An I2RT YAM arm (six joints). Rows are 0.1 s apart.
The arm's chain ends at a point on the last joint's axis. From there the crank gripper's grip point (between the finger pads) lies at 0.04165 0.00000 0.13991 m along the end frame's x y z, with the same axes.
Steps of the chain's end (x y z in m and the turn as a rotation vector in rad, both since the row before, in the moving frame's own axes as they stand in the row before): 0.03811, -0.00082, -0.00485, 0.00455, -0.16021, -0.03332; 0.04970, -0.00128, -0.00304, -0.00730, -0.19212, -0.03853; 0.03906, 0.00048, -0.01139, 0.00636, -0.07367, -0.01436; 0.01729, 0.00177, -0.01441, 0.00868, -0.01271, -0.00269; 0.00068, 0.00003, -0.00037, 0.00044, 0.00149, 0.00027; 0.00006, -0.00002, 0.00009, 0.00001, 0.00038, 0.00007; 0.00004, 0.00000, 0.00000, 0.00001, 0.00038, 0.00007; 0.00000, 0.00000, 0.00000, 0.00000, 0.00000, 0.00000; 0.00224, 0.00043, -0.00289, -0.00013, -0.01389, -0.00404; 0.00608, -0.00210, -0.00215, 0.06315, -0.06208, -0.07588
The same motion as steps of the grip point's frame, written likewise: 0.01523, -0.00248, 0.00000, 0.00455, -0.16021, -0.03332; 0.02222, -0.00131, 0.00234, -0.00730, -0.19212, -0.03853; 0.02864, -0.00094, -0.00871, 0.00636, -0.07367, -0.01436; 0.01551, 0.00044, -0.01390, 0.00868, -0.01271, -0.00269; 0.00089, -0.00002, -0.00043, 0.00044, 0.00149, 0.00027; 0.00011, -0.00002, 0.00007, 0.00001, 0.00038, 0.00007; 0.00009, 0.00000, -0.00002, 0.00001, 0.00038, 0.00007; 0.00000, 0.00000, 0.00000, 0.00000, 0.00000, 0.00000; 0.00029, 0.00028, -0.00232, -0.00013, -0.01389, -0.00404; -0.00312, -0.01382, -0.00022, 0.06315, -0.06208, -0.07588
